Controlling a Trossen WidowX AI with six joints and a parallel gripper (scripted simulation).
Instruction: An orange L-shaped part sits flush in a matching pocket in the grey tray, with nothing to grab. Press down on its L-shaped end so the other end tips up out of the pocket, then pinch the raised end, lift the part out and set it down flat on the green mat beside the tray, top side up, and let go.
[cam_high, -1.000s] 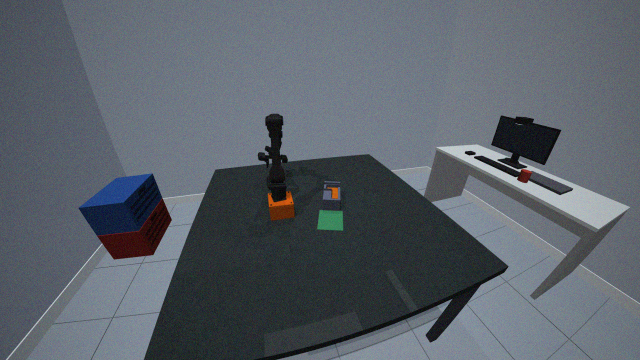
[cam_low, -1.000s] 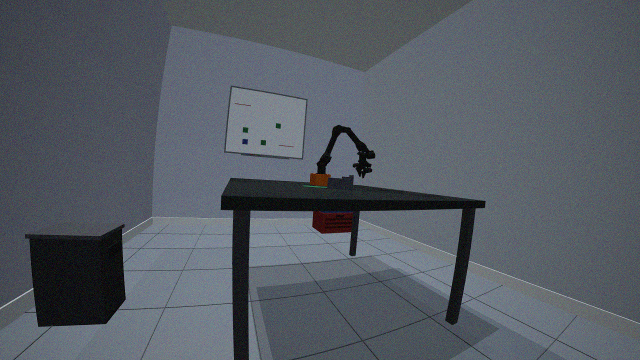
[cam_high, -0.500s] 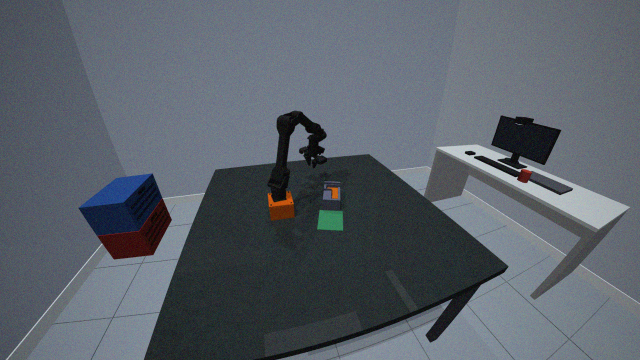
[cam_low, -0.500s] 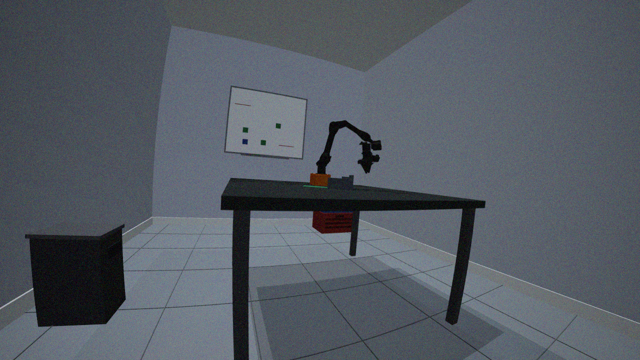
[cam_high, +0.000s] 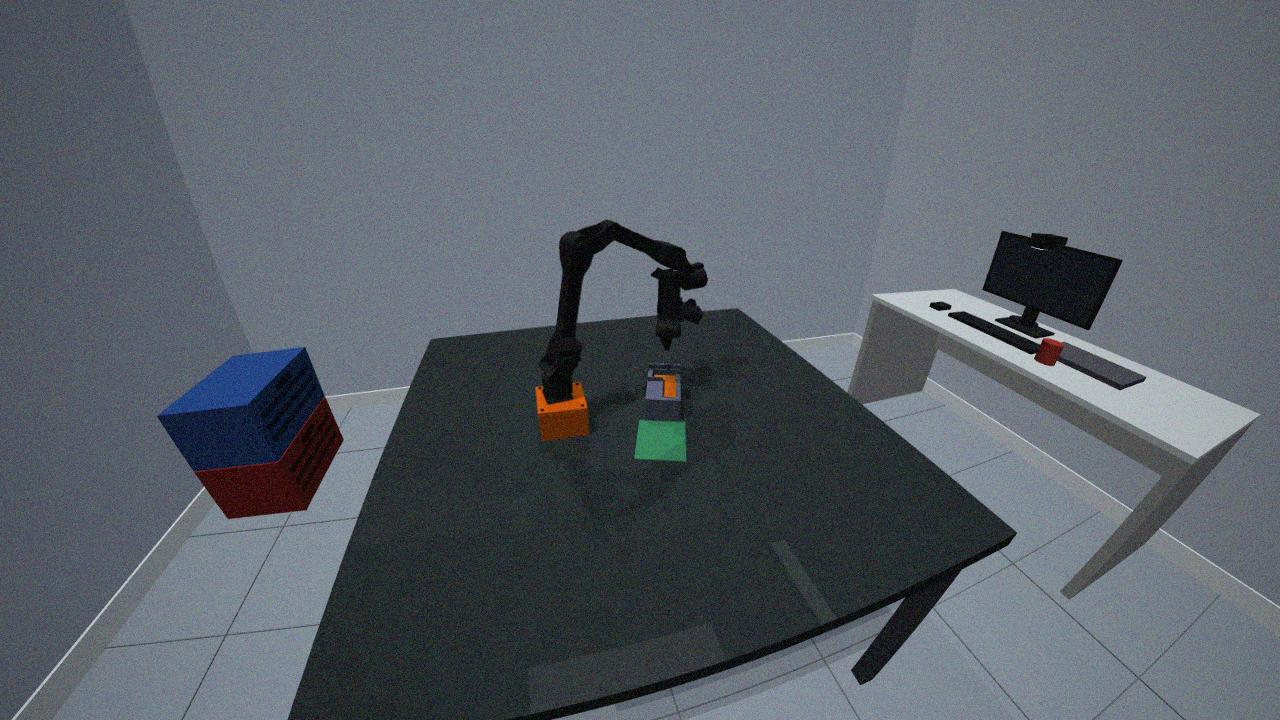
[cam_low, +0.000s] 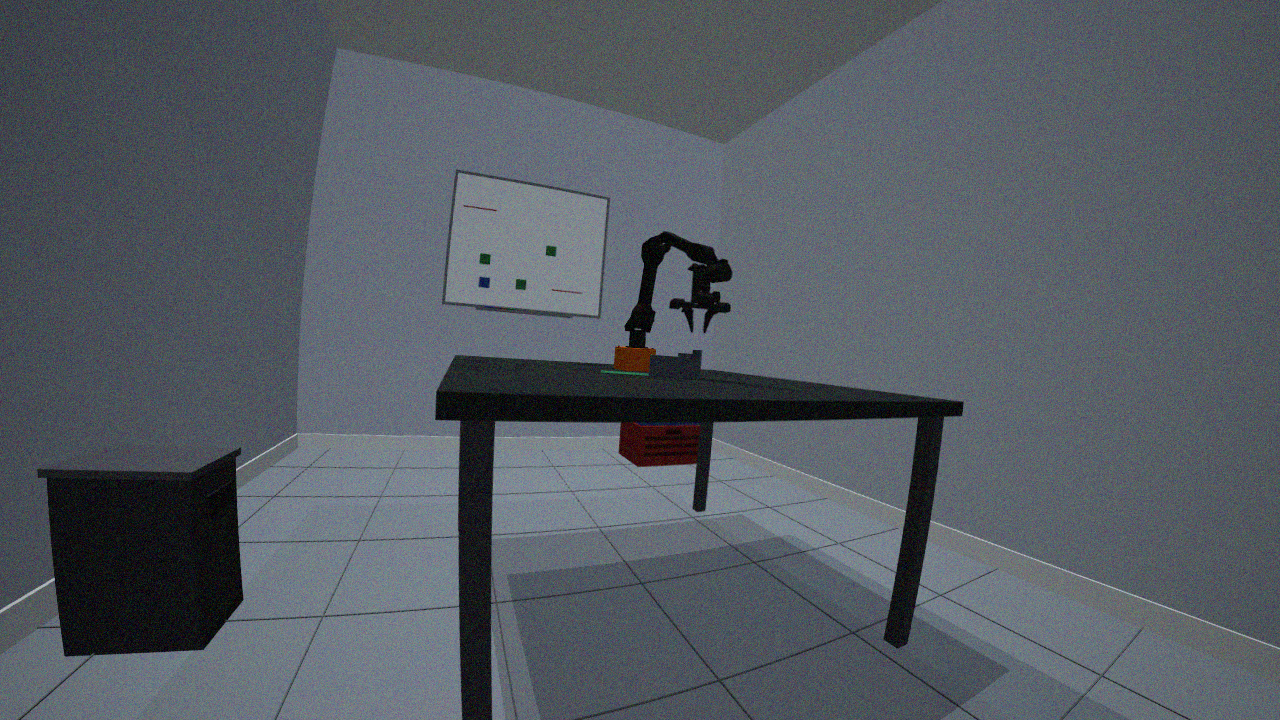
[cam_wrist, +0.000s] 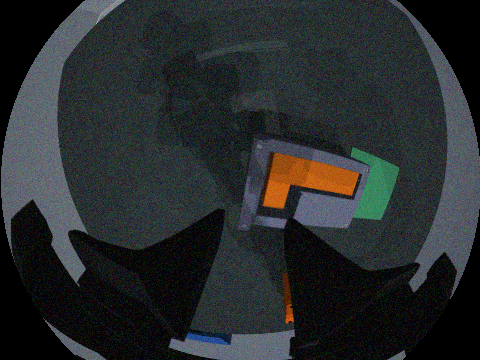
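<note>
My gripper tip is 3 cm past the orange L-shaped part, 5 cm to the left of it and 10 cm above it. Round my gripper tip: green mat (11 cm behind, 19 cm to the right, 16 cm below).
</note>
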